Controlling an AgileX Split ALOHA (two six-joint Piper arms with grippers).
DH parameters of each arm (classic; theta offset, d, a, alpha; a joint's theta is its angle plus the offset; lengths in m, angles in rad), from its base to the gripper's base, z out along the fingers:
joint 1: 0 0.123 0 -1.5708
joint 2: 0.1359 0 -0.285 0
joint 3: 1.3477 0 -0.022 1.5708
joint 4: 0 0.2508 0 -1.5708
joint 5: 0 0 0.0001 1.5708
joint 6: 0 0.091 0 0
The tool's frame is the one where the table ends.
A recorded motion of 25 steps. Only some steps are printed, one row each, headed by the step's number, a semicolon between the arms.
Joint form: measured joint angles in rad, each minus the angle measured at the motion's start. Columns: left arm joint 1, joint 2, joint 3, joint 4, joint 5, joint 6; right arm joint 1, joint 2, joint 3, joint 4, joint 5, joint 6.
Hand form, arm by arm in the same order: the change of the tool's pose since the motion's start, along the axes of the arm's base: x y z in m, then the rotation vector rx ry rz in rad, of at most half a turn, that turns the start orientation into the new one. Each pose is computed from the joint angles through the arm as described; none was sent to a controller.
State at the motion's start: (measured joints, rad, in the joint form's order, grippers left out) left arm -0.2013 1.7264 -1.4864 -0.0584 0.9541 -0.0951; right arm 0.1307 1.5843 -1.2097 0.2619 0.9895 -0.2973
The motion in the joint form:
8: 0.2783 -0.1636 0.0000 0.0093 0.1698 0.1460; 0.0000 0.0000 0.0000 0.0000 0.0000 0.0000
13: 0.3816 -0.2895 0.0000 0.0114 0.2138 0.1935; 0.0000 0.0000 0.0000 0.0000 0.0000 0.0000
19: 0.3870 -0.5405 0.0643 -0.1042 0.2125 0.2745; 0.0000 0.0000 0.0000 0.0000 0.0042 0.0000
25: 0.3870 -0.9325 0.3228 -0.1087 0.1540 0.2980; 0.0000 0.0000 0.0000 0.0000 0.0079 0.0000
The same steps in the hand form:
8: -0.0390 0.1001 0.0506 0.0733 -0.0053 0.1378; 0.0000 0.0000 0.0000 0.0000 0.0000 0.0000
13: -0.0767 0.1276 0.0877 0.1035 -0.0856 0.2002; 0.0000 0.0000 0.0000 0.0000 0.0000 0.0000
19: -0.1460 0.1064 0.1346 0.0510 -0.2899 0.1257; -0.0004 0.0000 -0.0001 -0.0002 0.0041 0.0010
25: -0.2481 0.0872 0.1294 0.0828 -0.4824 0.1156; -0.0007 0.0000 -0.0002 -0.0004 0.0076 0.0020

